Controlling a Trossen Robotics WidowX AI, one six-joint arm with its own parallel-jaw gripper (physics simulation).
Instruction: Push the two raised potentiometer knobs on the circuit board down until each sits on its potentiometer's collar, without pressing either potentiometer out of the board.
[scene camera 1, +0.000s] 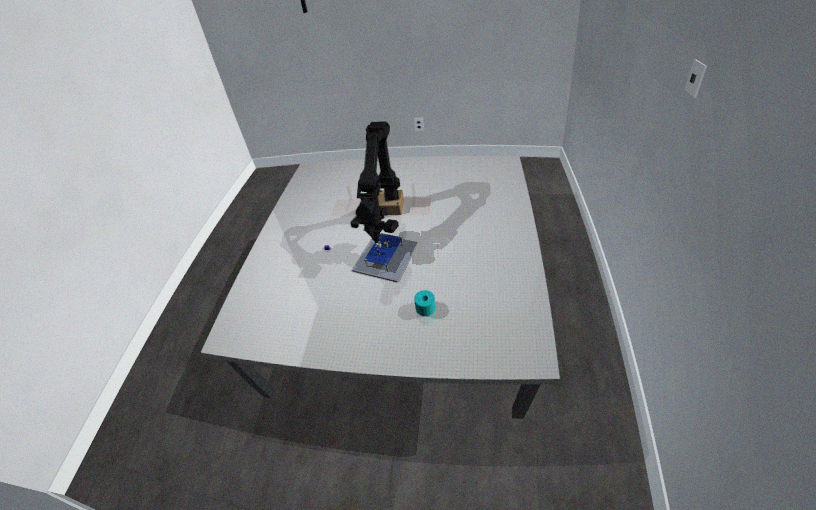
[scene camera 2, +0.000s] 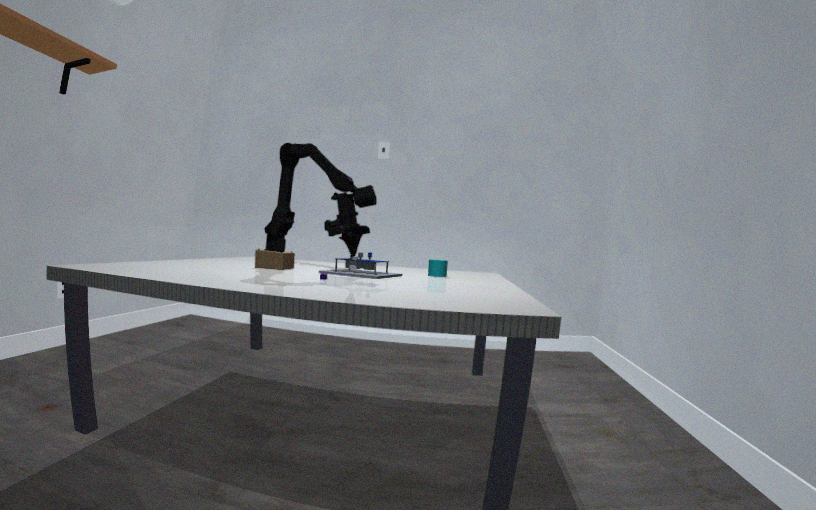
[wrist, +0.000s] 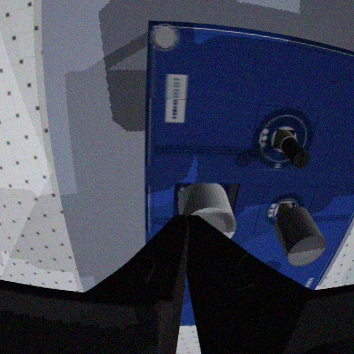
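Seen in the pictures: gripper, fingertip midpoint: (scene camera 1: 376, 242) (scene camera 2: 353, 256) (wrist: 185, 226); arm's base, link origin: (scene camera 1: 391, 196) (scene camera 2: 274, 250).
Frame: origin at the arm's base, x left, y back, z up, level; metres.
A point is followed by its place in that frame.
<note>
The blue circuit board (scene camera 1: 373, 259) @(z -0.012, x -0.089, y -0.380 m) (scene camera 2: 379, 261) @(z -0.012, x -0.078, y -0.387 m) (wrist: 215, 95) @(z -0.012, x -0.047, y -0.263 m) stands on thin legs. My gripper (scene camera 1: 376, 240) @(z 0.001, x -0.073, y -0.299 m) (scene camera 2: 353, 256) @(z 0.001, x -0.073, y -0.299 m) (wrist: 185, 226) @(z 0.001, x -0.073, y -0.299 m) is shut and empty. Its tips overlap the near left edge of the light grey knob (wrist: 206, 200) @(z -0.004, x -0.063, y -0.295 m) in the wrist view; contact is unclear. A dark rectangular opening (wrist: 233, 193) @(z -0.018, x -0.053, y -0.307 m) shows in the board beside this knob, and its collar is not visible. A pale part (scene camera 2: 353, 267) @(z -0.037, x -0.080, y -0.301 m) shows below the board. The dark grey knob (wrist: 300, 236) @(z 0.012, x -0.036, y -0.313 m) stands upright to the right; its gap to the collar is unclear. A thin black post (wrist: 292, 147) @(z 0.000, x -0.030, y -0.285 m) rises from a ringed mount.
A grey base plate (scene camera 1: 395, 276) @(z -0.054, x -0.012, y -0.445 m) (scene camera 2: 385, 276) @(z -0.057, x -0.130, y -0.409 m) (wrist: 60, 125) @(z -0.053, x -0.118, y -0.260 m) lies under the board. A teal cylinder (scene camera 1: 424, 303) @(z -0.001, x 0.085, y -0.629 m) (scene camera 2: 438, 268) @(z -0.031, x 0.052, y -0.604 m) stands nearer the table's front edge. A small purple object (scene camera 1: 326, 247) @(z -0.048, x -0.302, y -0.236 m) (scene camera 2: 323, 276) @(z -0.053, x -0.312, y -0.233 m) lies left of the plate in scene camera 1.
</note>
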